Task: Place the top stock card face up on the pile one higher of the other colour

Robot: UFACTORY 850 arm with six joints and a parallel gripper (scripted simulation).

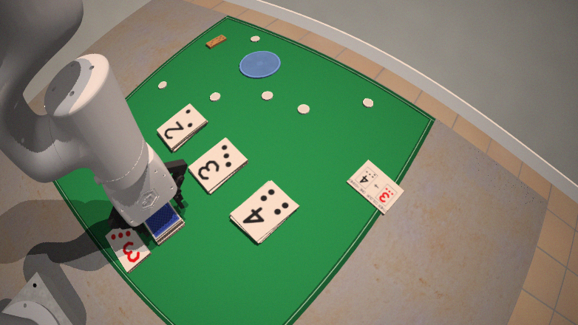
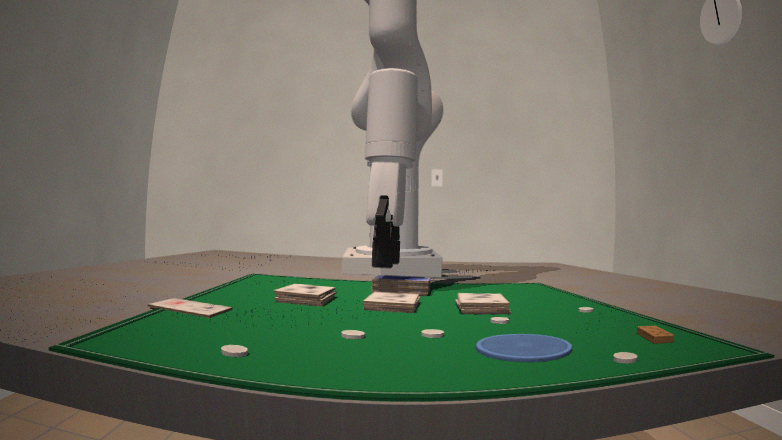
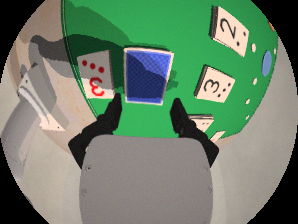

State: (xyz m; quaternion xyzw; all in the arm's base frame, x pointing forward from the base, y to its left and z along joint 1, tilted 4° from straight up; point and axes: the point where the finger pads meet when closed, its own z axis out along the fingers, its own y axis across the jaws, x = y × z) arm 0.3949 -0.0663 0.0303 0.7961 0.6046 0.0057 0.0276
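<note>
The card lies 30 mm to the left of my hand and 30 mm below it. Also, from my hand: green card cloth: 180 mm ahead, 20 mm to the left, 70 mm below.
</note>
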